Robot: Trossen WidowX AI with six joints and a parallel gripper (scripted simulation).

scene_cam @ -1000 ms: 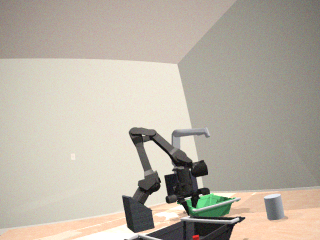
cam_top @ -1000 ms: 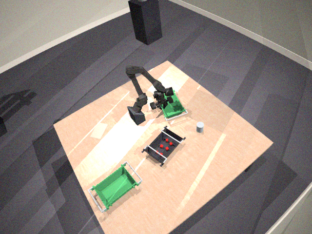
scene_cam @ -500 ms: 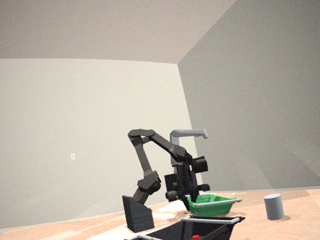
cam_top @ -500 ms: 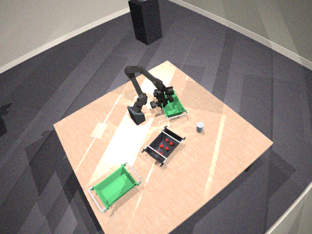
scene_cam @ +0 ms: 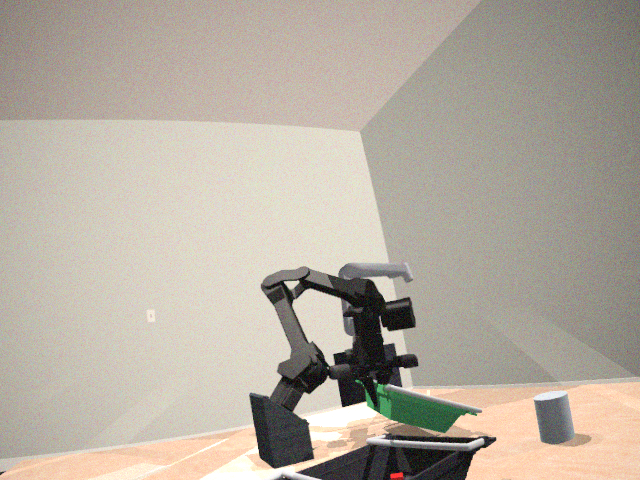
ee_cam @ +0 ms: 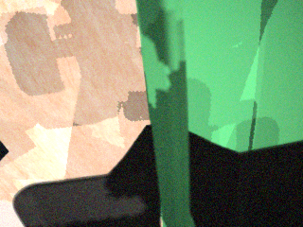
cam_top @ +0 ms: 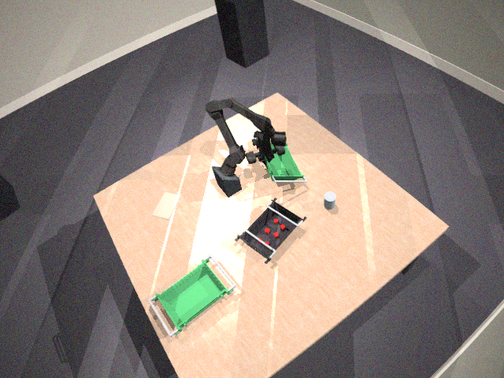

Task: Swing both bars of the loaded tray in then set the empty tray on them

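Right now my gripper tip is 3 cm short of the green tray and 7 cm to the right of it. Round my gripper tip: flat pale sheet 22 cm behind, 50 cm to the right, 7 cm below.
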